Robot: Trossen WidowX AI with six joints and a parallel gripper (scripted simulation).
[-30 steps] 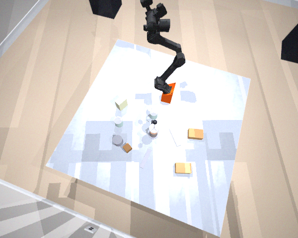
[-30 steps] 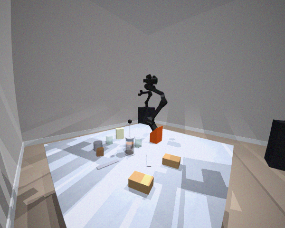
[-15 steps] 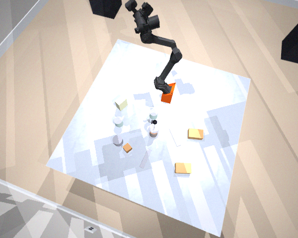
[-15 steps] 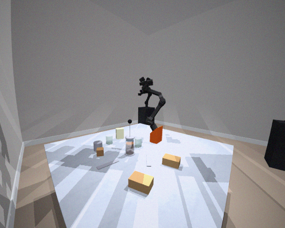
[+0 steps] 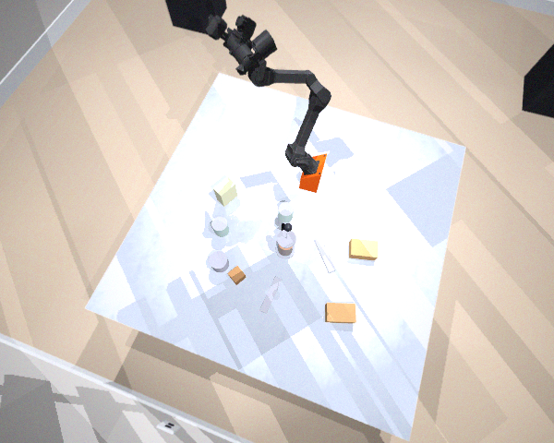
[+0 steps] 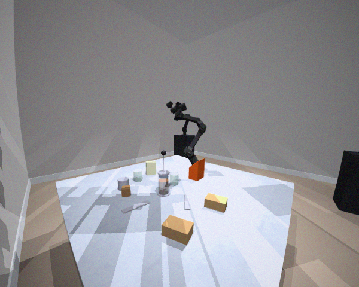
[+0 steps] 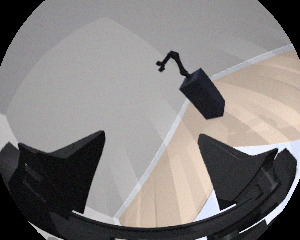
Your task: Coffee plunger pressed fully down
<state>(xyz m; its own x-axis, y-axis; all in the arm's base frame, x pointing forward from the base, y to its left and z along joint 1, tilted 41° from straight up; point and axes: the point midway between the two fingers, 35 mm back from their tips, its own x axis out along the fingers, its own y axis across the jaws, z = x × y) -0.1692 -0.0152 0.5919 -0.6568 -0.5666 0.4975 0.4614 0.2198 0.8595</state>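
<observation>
My gripper tip is now 510 mm short of the coffee press, 430 mm above it and 410 mm to the right of it. Also, from my gripper tip: grey cylinder 670 mm ahead, 530 mm below, 180 mm to the left; then pale yellow block 510 mm below, 370 mm ahead, 100 mm to the left.
</observation>
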